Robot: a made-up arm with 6 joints. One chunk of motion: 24 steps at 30 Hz.
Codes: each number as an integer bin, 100 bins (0 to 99) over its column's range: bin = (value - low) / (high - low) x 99, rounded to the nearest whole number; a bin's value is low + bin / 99 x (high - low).
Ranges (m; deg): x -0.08..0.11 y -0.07..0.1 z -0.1..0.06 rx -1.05..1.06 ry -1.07..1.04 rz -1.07..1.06
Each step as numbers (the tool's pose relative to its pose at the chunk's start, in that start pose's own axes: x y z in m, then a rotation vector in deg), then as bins.
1 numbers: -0.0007 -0.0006 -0.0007 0.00 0.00 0.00
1 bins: 41 40 61 49 50 50
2 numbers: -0.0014 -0.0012 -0.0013 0.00 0.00 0.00
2 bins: 41 40 61 49 50 50
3 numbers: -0.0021 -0.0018 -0.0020 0.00 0.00 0.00
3 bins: 41 40 61 49 50 50
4 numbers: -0.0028 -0.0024 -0.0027 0.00 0.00 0.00
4 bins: 40 39 60 49 50 50
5 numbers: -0.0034 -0.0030 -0.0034 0.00 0.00 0.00
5 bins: 40 39 60 49 50 50
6 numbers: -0.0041 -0.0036 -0.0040 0.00 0.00 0.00
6 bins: 40 39 59 49 50 50
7 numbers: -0.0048 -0.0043 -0.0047 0.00 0.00 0.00
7 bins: 39 38 59 49 50 50
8 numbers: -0.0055 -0.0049 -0.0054 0.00 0.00 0.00
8 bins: 39 38 59 49 50 50
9 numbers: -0.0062 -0.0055 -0.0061 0.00 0.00 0.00
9 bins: 38 38 58 49 50 50
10 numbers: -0.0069 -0.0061 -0.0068 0.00 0.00 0.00
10 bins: 38 37 58 49 50 50
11 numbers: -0.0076 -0.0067 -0.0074 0.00 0.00 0.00
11 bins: 38 37 57 49 50 50
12 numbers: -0.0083 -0.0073 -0.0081 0.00 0.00 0.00
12 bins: 37 37 57 49 50 50
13 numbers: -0.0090 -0.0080 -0.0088 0.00 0.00 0.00
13 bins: 37 36 56 49 50 50
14 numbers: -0.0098 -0.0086 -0.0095 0.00 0.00 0.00
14 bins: 37 36 56 49 50 50
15 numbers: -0.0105 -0.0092 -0.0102 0.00 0.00 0.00
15 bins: 36 35 56 49 50 50
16 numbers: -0.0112 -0.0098 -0.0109 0.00 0.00 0.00
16 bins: 36 35 55 49 50 50
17 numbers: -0.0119 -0.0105 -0.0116 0.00 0.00 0.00
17 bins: 35 35 55 49 50 50
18 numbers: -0.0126 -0.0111 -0.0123 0.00 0.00 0.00
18 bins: 35 34 54 49 50 50
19 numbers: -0.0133 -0.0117 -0.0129 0.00 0.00 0.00
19 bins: 35 34 54 49 50 50
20 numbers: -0.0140 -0.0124 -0.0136 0.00 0.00 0.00
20 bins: 34 34 53 49 50 50
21 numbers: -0.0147 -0.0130 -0.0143 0.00 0.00 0.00
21 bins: 34 33 53 49 50 50
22 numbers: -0.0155 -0.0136 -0.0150 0.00 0.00 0.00
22 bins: 34 33 53 49 50 50
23 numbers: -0.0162 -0.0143 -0.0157 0.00 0.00 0.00
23 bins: 33 32 52 49 50 50
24 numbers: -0.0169 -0.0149 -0.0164 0.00 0.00 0.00
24 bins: 33 32 52 49 50 50
